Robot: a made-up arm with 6 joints.
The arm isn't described. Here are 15 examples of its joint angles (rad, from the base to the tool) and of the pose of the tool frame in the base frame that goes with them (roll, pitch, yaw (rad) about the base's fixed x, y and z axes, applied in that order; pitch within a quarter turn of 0, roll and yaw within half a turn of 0; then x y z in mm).
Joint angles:
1: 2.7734 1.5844 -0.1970 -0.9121 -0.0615 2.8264
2: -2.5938 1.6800 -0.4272 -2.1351 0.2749 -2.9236
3: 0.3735 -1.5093 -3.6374 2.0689 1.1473 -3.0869
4: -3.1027 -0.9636 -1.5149 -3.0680 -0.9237 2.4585
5: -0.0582 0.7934 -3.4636 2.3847 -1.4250 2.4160
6: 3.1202 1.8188 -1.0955 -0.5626 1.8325 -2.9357
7: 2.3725 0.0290 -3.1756 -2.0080 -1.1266 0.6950
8: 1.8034 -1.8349 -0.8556 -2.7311 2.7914 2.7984
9: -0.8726 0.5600 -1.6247 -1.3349 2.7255 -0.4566
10: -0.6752 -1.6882 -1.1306 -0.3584 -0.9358 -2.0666
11: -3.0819 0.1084 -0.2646 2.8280 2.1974 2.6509
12: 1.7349 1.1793 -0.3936 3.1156 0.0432 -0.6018
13: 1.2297 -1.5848 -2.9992 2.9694 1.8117 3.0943
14: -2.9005 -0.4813 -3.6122 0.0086 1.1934 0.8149
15: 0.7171 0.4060 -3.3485 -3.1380 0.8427 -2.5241
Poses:
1: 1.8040 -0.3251 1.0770 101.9 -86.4 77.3
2: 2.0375 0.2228 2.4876 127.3 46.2 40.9
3: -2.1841 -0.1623 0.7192 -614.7 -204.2 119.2
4: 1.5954 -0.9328 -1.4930 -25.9 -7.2 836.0
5: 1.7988 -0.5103 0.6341 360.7 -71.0 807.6
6: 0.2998 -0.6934 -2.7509 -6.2 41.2 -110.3
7: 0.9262 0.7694 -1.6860 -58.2 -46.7 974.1
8: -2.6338 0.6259 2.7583 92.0 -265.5 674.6
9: 1.0253 0.8018 -2.4197 282.6 -448.4 441.1
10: -0.6177 -0.1825 0.1534 -236.0 226.5 759.2
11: 0.4962 -0.6518 -0.3120 -304.0 -44.0 259.9
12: 2.6465 -0.5785 -0.6292 2.1 -4.7 50.9
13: -2.9751 -0.1170 1.2355 -251.3 -668.8 275.3
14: -0.1726 -0.1700 1.0749 461.7 113.1 835.3
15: 0.4091 0.5117 -1.6953 116.5 101.5 1043.1
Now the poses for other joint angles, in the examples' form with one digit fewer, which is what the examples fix.
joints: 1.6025 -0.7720 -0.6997 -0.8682 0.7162 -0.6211
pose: 2.094 0.100 2.616 -6 306 610
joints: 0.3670 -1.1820 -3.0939 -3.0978 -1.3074 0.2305
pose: 0.001 0.178 0.613 -523 -197 628
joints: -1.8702 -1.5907 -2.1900 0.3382 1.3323 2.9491
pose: -0.408 0.640 -2.000 187 549 714
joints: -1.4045 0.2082 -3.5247 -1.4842 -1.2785 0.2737
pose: 0.320 1.283 0.636 70 52 925
